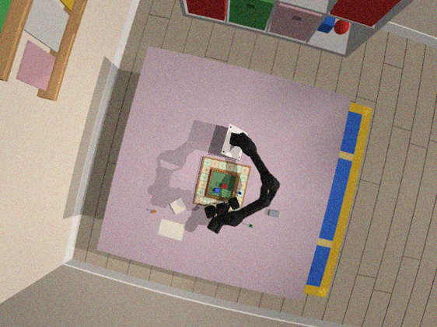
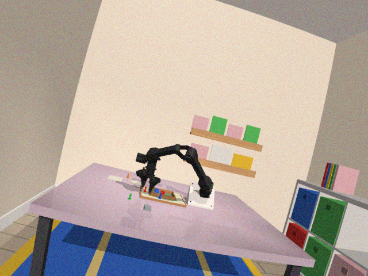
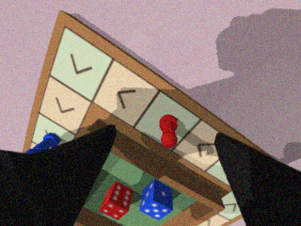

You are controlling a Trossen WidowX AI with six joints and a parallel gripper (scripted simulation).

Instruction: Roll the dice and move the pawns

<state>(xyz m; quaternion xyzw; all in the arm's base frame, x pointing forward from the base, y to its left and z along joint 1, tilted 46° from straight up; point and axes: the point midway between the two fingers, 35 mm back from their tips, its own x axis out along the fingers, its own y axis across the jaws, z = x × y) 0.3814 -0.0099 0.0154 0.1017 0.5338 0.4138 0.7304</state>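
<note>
Now: the red pawn right at my gripper tip. From my gripper tip the other things lie so: grey block 31 cm to the left, 2 cm below; then green pawn 20 cm to the left, 9 cm ahead, 1 cm below; then blue pawn 9 cm to the left, 8 cm behind.
</note>
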